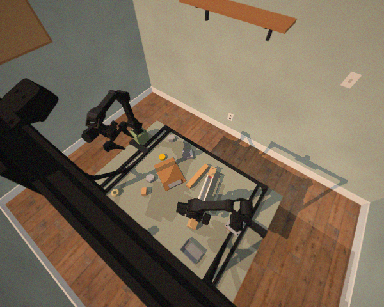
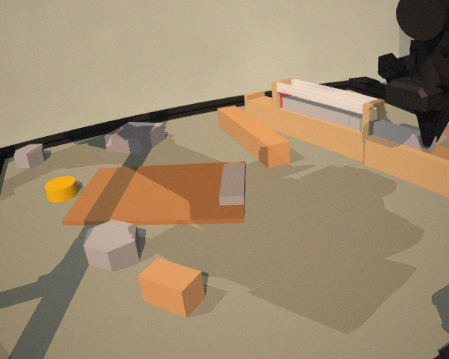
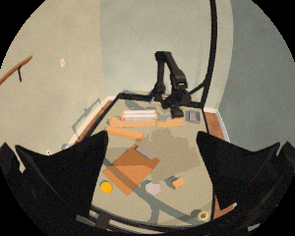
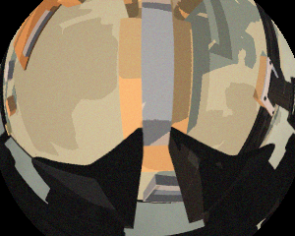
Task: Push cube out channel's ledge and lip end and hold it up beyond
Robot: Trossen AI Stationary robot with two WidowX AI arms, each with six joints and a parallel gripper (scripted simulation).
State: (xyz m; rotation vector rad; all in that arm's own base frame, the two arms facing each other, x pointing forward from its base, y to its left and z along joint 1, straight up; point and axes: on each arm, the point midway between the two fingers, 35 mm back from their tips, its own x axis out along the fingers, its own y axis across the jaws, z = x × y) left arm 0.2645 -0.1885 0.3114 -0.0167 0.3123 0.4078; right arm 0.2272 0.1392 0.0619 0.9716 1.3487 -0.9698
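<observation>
The red cube lies 280 mm ahead of my right hand, 120 mm to the left of it and 30 mm below it. Round my right hand: grey tray: 150 mm behind, 120 mm to the right, 80 mm below; then channel: 190 mm ahead, 80 mm to the left, 30 mm below; then tan bar: 240 mm ahead, 200 mm to the left, 70 mm below.
</observation>
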